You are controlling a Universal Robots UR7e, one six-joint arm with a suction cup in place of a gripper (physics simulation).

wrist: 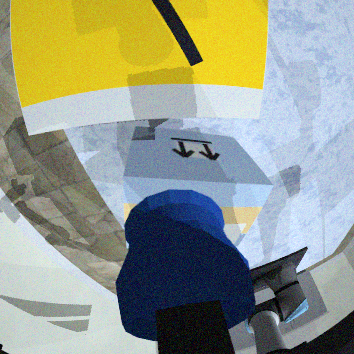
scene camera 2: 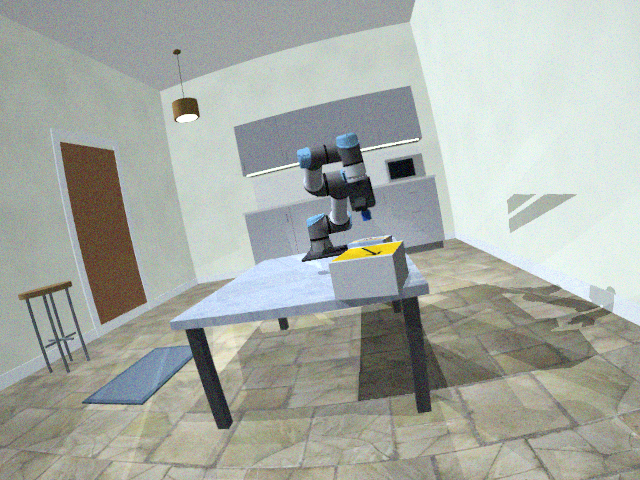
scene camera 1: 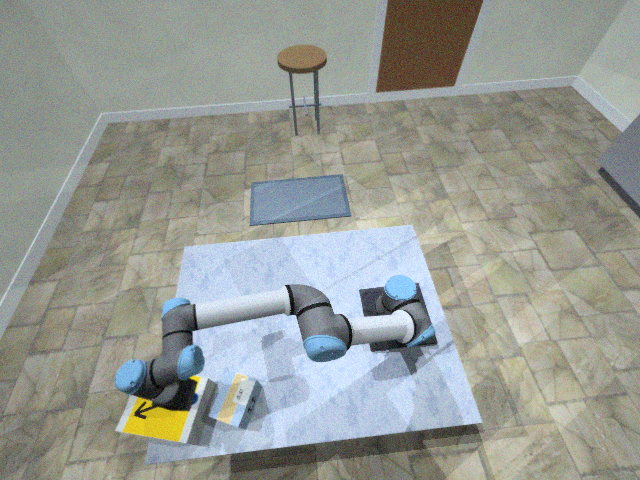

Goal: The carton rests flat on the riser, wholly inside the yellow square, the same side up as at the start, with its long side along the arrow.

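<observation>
The carton (scene camera 1: 235, 403) (scene camera 2: 363, 241) (wrist: 150, 165) lies flat on the table beside the riser (scene camera 1: 202, 415) (scene camera 2: 364, 279) (wrist: 100, 111). It has pale blue, tan and white bands on top and dark arrows on a side. In scene camera 2 the riser partly hides it; in the wrist view my cup covers part of it. The yellow square (scene camera 1: 155, 427) (scene camera 2: 351, 253) (wrist: 100, 55) on the riser bears a black arrow (scene camera 1: 142, 411) (scene camera 2: 373, 251) (wrist: 180, 35). My blue suction cup (scene camera 1: 194, 398) (scene camera 2: 366, 214) (wrist: 175, 200) hangs in the air above carton and riser height, with no object on it.
The riser stands at the corner of the pale blue table (scene camera 1: 330, 397) (scene camera 2: 268, 289), opposite the arm's base plate (scene camera 1: 369, 302). A stool (scene camera 1: 302, 56) (scene camera 2: 45, 290) and a blue floor mat (scene camera 1: 299, 199) (scene camera 2: 139, 374) are beyond the table.
</observation>
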